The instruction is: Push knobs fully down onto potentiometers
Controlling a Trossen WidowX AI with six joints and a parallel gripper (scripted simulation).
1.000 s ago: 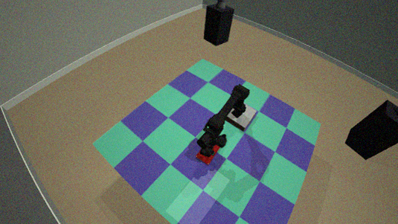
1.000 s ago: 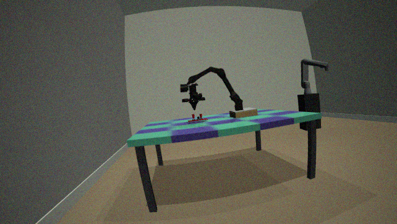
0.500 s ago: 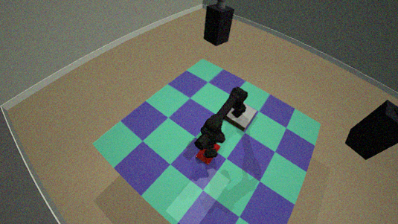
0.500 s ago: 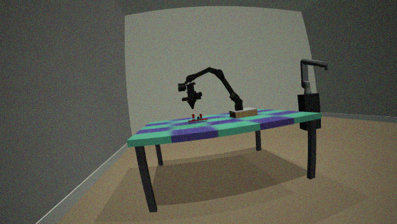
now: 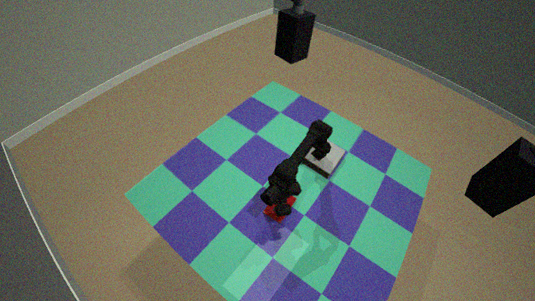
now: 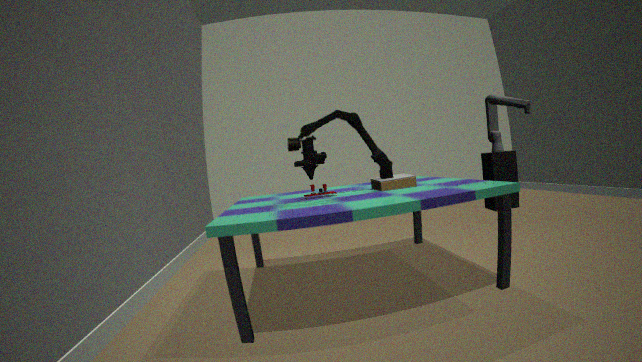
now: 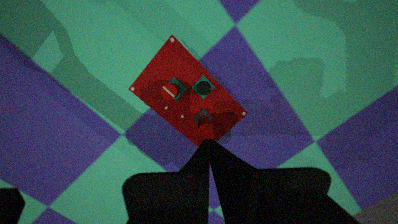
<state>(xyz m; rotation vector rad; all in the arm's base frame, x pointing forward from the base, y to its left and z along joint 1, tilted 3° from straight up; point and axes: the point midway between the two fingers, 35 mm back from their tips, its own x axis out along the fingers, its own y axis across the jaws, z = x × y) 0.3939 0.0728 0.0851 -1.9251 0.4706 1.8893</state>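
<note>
Right now the red knob is 4 cm below my gripper tip.
</note>
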